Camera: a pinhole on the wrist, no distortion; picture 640 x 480 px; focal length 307.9 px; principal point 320.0 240.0 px. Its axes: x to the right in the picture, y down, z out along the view. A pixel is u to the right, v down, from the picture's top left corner.
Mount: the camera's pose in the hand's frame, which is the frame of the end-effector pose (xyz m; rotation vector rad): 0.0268 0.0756 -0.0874 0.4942 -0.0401 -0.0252
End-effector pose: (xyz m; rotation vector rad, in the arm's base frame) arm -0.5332 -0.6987 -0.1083 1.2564 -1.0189 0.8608
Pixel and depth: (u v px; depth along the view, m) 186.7 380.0 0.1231
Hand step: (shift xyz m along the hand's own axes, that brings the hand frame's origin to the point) -0.0311 0.0684 0.0457
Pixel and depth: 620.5 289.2 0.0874
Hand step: 0.1083 0.0436 -0.0011
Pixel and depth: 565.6 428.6 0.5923
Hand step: 0.4776 0.0983 0.6211
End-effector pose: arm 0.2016 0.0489 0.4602 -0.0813 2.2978 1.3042
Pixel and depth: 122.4 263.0 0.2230
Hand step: -0.1259 -0.0105 0.1120
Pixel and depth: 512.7 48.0 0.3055
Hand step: 0.2014 -0.2432 0.0971
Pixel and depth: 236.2 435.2 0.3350
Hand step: -0.0761 0.1069 0.3051
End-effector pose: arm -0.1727 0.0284 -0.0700 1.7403 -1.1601 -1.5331
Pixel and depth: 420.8 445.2 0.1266
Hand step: 0.0638 0.0885 0.0653
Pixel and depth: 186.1 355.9 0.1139
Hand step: -0.0271 0.0611 0.0315
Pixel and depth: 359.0 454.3 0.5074
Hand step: 0.0735 0.1439 0.5286
